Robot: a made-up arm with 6 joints.
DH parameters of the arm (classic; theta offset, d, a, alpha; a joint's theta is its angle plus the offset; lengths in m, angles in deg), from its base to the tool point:
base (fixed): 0 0.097 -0.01 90
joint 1: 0 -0.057 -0.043 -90
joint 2: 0 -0.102 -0.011 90
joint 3: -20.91 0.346 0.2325 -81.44
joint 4: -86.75 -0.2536 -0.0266 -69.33
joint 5: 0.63 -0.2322 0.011 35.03
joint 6: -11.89 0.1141 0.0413 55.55
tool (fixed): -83.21 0.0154 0 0
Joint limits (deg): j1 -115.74..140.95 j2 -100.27..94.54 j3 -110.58..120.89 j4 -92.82..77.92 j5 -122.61..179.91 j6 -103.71..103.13
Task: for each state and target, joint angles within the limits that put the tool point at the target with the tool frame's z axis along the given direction. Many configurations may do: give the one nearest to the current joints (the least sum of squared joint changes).
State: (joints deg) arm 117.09 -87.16 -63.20 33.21 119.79 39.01
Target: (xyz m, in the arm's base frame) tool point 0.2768 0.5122 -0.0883 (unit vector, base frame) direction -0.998 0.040 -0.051
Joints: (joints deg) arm 139.51 -100.27 -103.18 77.72 162.78 79.63
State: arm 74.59 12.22 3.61 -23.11 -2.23 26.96
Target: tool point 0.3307 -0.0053 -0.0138 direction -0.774 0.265 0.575
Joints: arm 45.93 51.28 9.24 -51.52 -21.94 22.46
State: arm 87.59 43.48 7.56 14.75 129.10 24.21
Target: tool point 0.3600 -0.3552 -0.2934 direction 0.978 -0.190 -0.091
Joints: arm 44.84 19.09 -19.53 57.26 115.23 -6.60
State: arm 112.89 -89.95 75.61 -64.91 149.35 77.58
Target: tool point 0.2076 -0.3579 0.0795 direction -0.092 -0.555 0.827
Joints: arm 96.73 -55.41 68.04 -15.53 152.51 76.91
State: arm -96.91 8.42 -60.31 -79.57 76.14 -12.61
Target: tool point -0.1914 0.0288 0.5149 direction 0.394 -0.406 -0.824
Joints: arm -102.51 -24.03 -65.45 -91.55 79.67 -50.23
